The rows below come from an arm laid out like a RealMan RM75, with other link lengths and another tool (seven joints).
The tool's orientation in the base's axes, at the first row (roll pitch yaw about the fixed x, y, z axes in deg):
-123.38 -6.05 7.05
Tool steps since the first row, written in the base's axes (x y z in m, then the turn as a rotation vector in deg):
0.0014 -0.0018 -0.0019 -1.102 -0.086 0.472
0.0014 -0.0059 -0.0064 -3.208 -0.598 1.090
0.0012 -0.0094 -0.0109 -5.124 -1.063 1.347
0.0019 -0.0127 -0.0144 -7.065 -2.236 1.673
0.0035 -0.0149 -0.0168 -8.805 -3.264 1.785
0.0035 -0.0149 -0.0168 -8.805 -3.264 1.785
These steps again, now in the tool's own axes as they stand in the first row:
0.0010 0.0028 -0.0005 -1.048 -0.517 -0.281
0.0000 0.0087 -0.0015 -3.124 -1.082 -0.952
-0.0011 0.0143 -0.0019 -5.045 -1.343 -1.395
-0.0012 0.0190 -0.0028 -7.069 -1.287 -2.467
-0.0001 0.0225 -0.0034 -8.900 -1.099 -3.309
-0.0001 0.0225 -0.0034 -8.900 -1.099 -3.309

